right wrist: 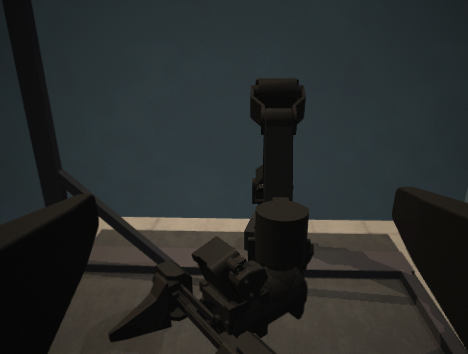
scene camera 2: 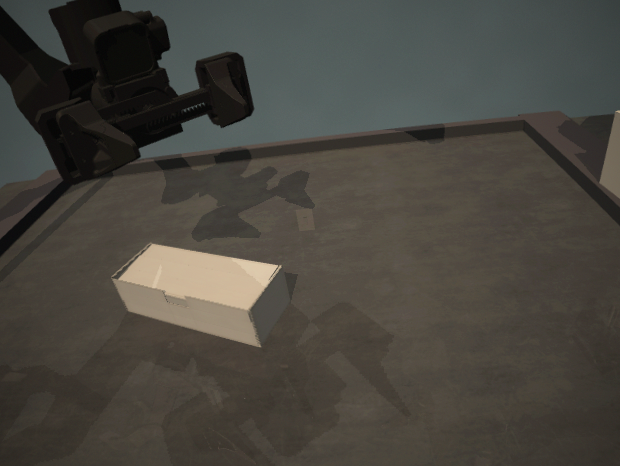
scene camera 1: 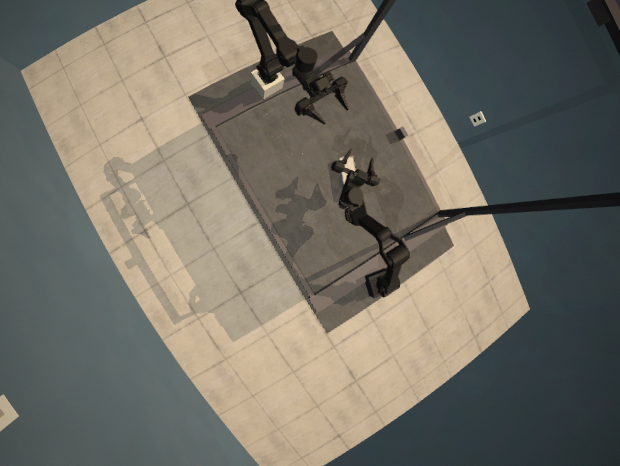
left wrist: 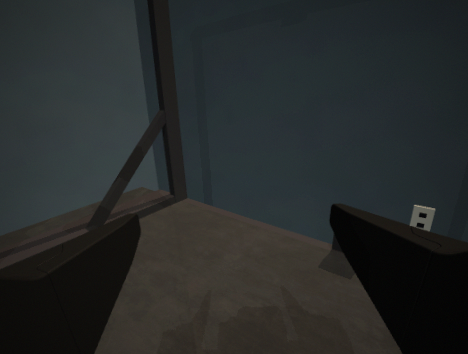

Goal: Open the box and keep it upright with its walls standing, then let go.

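Observation:
The white box (scene camera 1: 350,164) (scene camera 2: 192,280) stands upright on the table (scene camera 1: 260,150) (scene camera 2: 476,225). Its top is covered by a flat lid, and a small tab shows at the notch in its front wall in scene camera 2. My left gripper (scene camera 1: 360,156) (scene camera 2: 187,131) (left wrist: 236,218) is open and empty, raised above the table and apart from the box; it hides part of the box in scene camera 1. My right gripper (scene camera 1: 334,115) is open and empty, above the table farther up in scene camera 1. The box does not show in either wrist view.
A raised rim (scene camera 2: 325,144) borders the table. Frame posts (scene camera 1: 541,204) (left wrist: 172,125) (right wrist: 40,110) rise from its corners. A white block (scene camera 1: 268,89) sits at the right arm's base. A small dark block (scene camera 1: 399,134) is at the table's edge. The left arm (right wrist: 280,155) fills the middle of the right wrist view.

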